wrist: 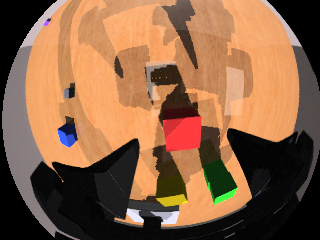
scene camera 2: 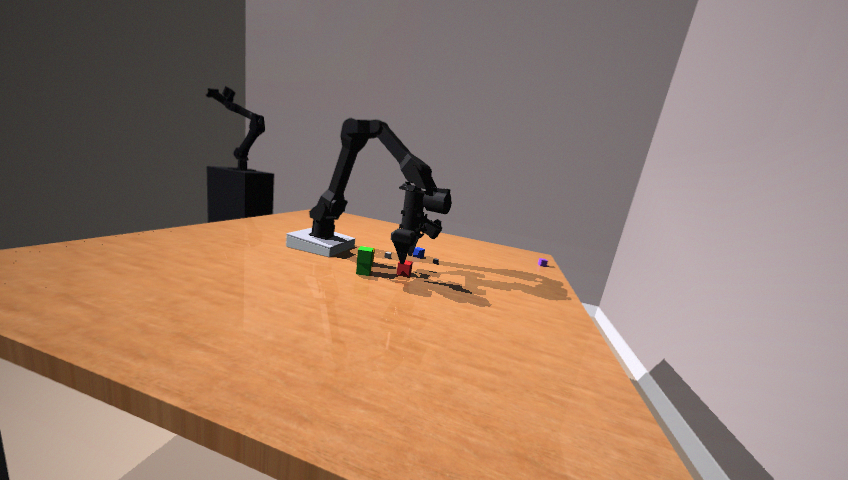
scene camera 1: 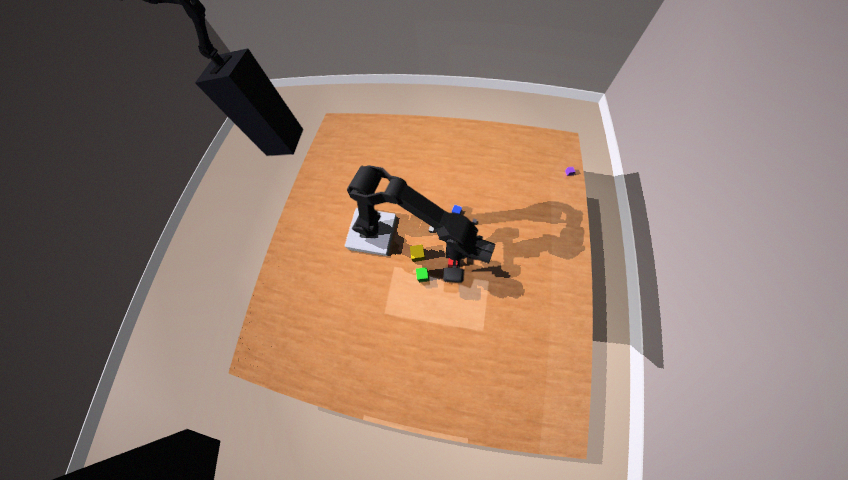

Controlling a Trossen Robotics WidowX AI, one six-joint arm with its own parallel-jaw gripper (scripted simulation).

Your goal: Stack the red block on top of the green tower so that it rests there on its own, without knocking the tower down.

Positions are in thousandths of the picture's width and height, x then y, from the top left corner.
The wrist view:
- my gripper: 583,577
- red block: 570,527
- yellow block: 533,794
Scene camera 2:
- my gripper: 479,541
